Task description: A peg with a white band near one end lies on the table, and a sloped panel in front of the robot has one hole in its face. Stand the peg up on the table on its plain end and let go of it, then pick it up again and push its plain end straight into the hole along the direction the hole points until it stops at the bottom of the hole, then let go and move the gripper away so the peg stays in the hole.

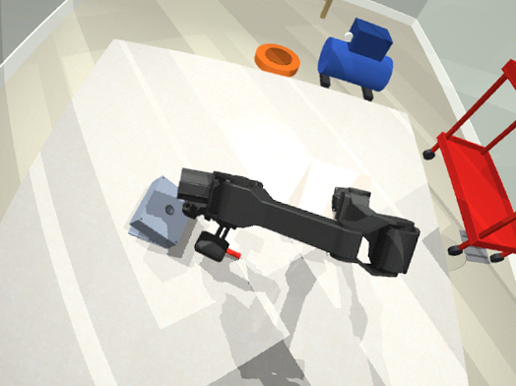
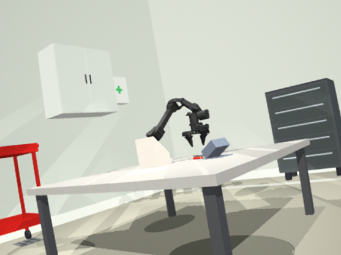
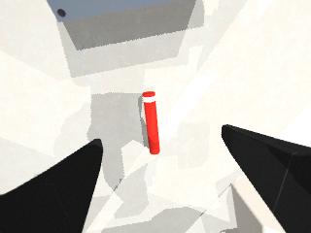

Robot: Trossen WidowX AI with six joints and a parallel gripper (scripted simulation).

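The peg lies 7 cm below my gripper tip and 1 cm behind it. Round my gripper tip: grey-blue sloped panel (14 cm ahead, 5 cm to the right, 3 cm below).
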